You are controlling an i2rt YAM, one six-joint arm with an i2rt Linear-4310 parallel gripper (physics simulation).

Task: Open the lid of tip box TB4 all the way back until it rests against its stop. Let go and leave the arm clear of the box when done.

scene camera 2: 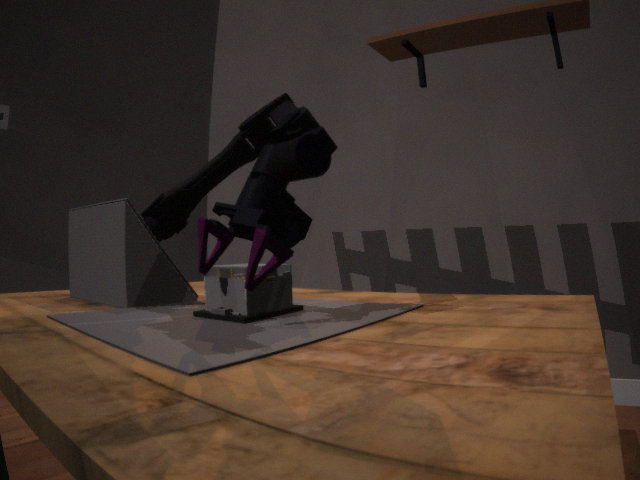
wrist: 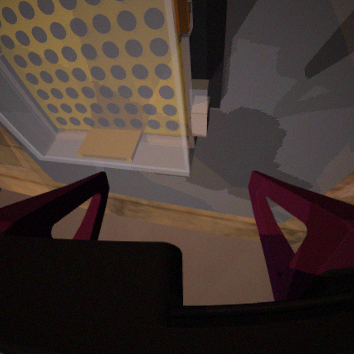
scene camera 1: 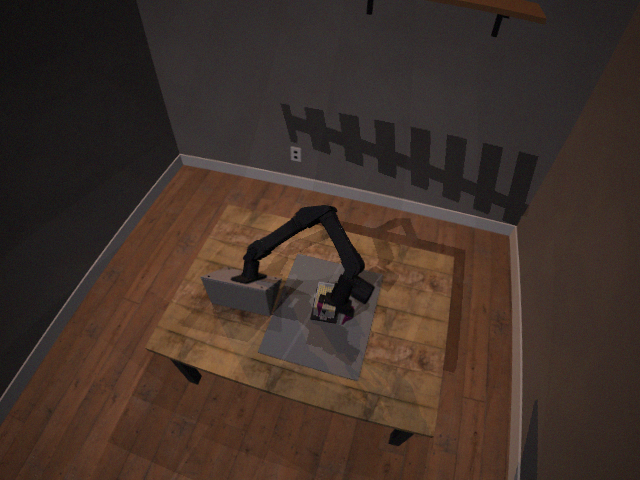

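Where they show: gripper, fingertip midpoint: (scene camera 2: 223, 281) (wrist: 178, 178) (scene camera 1: 330, 319); arm's base at its link origin: (scene camera 2: 135, 250) (scene camera 1: 249, 278).
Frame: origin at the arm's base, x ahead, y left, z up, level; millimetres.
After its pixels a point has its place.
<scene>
The tip box (scene camera 1: 325, 289) {x 303, y 66, z -24 mm} (scene camera 2: 271, 297) {x 358, y 47, z -73 mm} (wrist: 100, 65) {x 339, y 34, z -24 mm}, pale-walled with a yellow, holed tip rack, stands on a dark base (scene camera 2: 279, 312) {x 367, y 55, z -97 mm}. I cannot read its label. A clear rim (wrist: 115, 164) {x 332, y -16, z -24 mm} runs around the rack in the wrist view. No raised lid shows in scene camera 2; where the clear lid parts from the box is hard to see. My gripper (scene camera 1: 332, 318) {x 360, y -50, z -42 mm} (scene camera 2: 226, 279) {x 360, y -50, z -42 mm} (wrist: 178, 178) {x 360, y -50, z -42 mm} is open and empty, its magenta fingers wide apart at the box's near end. In the wrist view the box's near right corner lies between the fingertips' directions. Contact cannot be told.
The box and base stand on a grey mat (scene camera 1: 330, 356) {x 401, y -172, z -102 mm} (scene camera 2: 361, 315) {x 472, y 122, z -101 mm} on the wooden table (scene camera 1: 408, 382) {x 714, y -184, z -104 mm} (scene camera 2: 465, 413) {x 742, y -184, z -104 mm}. The arm's grey wedge-shaped stand (scene camera 1: 237, 297) {x -9, y -97, z 0 mm} (scene camera 2: 98, 253) {x 9, y -95, z -5 mm} is to the left of the mat. A wall shelf (scene camera 2: 480, 31) hangs high behind.
</scene>
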